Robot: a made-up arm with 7 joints. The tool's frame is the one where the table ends. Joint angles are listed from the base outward.
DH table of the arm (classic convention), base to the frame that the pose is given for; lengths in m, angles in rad. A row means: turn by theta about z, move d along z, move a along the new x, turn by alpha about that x. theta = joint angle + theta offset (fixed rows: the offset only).
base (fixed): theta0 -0.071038, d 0, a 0, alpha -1.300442
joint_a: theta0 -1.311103, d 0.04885, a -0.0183, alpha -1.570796
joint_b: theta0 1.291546, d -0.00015, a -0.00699, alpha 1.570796
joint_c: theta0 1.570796, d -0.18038, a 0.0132, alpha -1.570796
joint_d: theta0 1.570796, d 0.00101, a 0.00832, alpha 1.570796
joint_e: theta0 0, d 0.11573, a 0.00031, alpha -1.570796
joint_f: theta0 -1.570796, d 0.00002, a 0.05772, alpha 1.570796
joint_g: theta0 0, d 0.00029, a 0, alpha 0
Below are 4 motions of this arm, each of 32 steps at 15 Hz.
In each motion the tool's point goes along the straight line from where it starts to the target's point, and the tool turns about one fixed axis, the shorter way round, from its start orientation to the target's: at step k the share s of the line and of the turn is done. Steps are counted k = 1, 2, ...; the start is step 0. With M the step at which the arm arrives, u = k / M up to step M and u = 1 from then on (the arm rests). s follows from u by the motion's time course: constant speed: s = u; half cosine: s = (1 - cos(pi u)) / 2; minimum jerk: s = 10 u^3 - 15 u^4 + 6 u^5.
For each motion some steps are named. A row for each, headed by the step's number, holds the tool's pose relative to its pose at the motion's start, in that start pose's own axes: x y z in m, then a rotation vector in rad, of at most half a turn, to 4 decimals.
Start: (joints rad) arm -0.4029 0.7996 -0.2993 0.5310 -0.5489 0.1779 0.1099
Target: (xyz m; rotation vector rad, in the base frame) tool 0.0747 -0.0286 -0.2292 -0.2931 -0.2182 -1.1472
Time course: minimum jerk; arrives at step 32
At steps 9, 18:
9: -0.0206 -0.0303 -0.0025 -0.0392 -0.1328 -0.1836
18: -0.0910 -0.1340 -0.0112 -0.1737 -0.5876 -0.8127

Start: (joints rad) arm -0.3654 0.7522 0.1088 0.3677 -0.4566 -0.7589 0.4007
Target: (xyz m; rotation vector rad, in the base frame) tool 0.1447 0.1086 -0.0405 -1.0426 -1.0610 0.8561
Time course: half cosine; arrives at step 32
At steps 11, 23, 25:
11: -0.0074 -0.0155 0.0314 -0.2639 -0.0375 0.2179
23: -0.0229 -0.0480 0.0972 -0.8161 -0.1160 0.6738
25: -0.0248 -0.0520 0.1055 -0.8853 -0.1258 0.7310

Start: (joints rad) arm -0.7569 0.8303 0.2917 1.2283 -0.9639 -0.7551 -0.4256
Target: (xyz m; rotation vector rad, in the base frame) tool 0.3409 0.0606 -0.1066 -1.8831 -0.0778 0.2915
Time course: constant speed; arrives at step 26
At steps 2, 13, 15, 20, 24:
2: -0.0009 -0.0210 -0.0028 -0.1267 0.0573 0.0314
13: -0.0059 -0.1367 -0.0183 -0.8234 0.3727 0.2041
15: -0.0069 -0.1577 -0.0212 -0.9501 0.4301 0.2356
20: -0.0091 -0.2103 -0.0282 -1.2668 0.5734 0.3141
24: -0.0110 -0.2523 -0.0339 -1.5202 0.6881 0.3769

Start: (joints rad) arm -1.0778 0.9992 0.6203 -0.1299 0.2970 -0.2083 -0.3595
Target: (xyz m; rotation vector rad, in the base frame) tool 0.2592 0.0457 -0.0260 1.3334 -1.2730 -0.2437
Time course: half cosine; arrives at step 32
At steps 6, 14, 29, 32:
6: -0.0045 -0.0174 0.0087 -0.0183 -0.0415 -0.0314
14: -0.0216 -0.0831 0.0417 -0.0874 -0.1984 -0.1498
29: -0.0526 -0.2019 0.1015 -0.2125 -0.4824 -0.3641
32: -0.0538 -0.2064 0.1037 -0.2171 -0.4930 -0.3722

